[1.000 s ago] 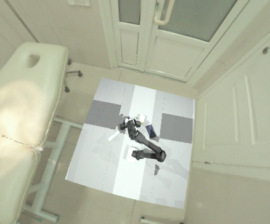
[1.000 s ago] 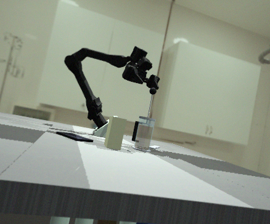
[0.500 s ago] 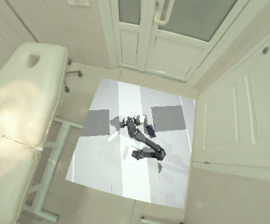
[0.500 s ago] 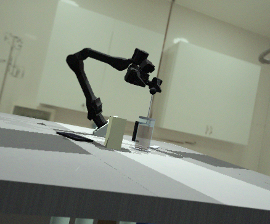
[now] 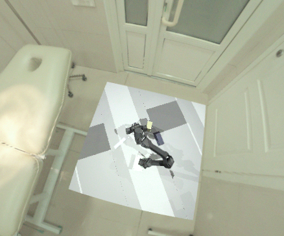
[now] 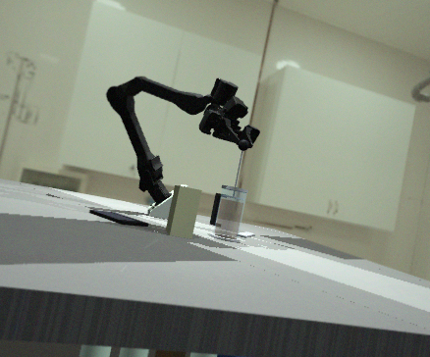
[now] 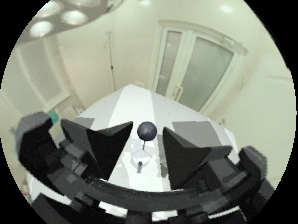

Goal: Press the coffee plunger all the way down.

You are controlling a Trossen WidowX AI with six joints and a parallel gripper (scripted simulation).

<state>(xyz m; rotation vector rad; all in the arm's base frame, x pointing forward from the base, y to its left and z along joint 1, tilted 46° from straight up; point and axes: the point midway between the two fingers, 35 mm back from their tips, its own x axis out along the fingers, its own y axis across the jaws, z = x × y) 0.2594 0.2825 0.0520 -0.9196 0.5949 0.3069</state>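
Right now the coffee press is 20 mm behind my gripper tip, 10 mm to the right of it and 130 mm below it. From my gripper tip the other things lie so: pale yellow box: 70 mm ahead, 130 mm to the right, 200 mm below; then thin white strip: 200 mm behind, 100 mm to the left, 250 mm below.
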